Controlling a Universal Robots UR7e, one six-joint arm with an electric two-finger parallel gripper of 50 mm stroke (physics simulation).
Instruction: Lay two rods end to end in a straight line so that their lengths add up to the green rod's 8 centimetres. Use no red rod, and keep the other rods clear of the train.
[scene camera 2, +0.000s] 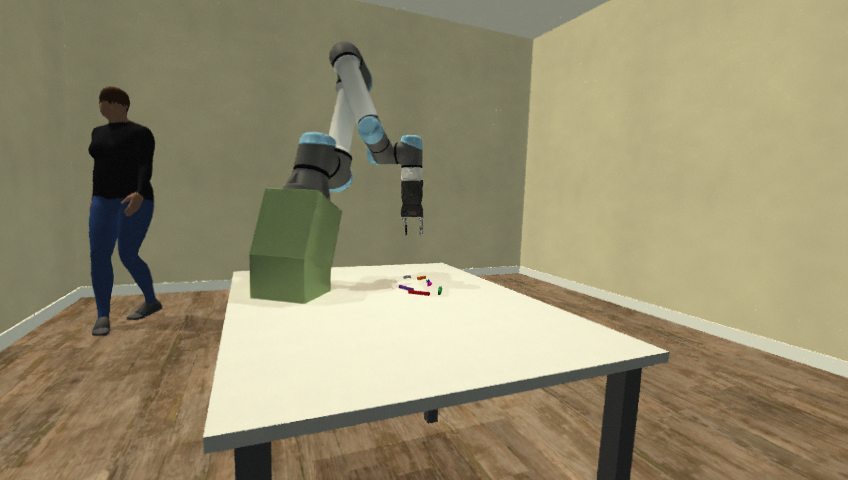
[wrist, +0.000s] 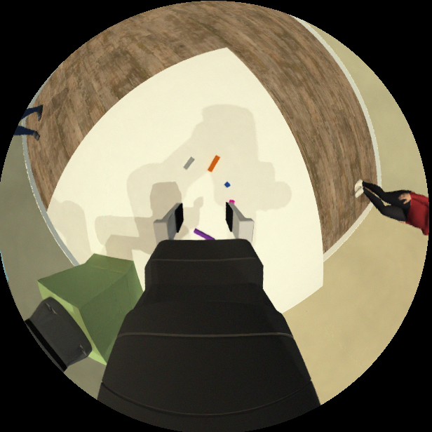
Scene:
My gripper shows in scene camera 2 (413, 234) and in the wrist view (204, 211).

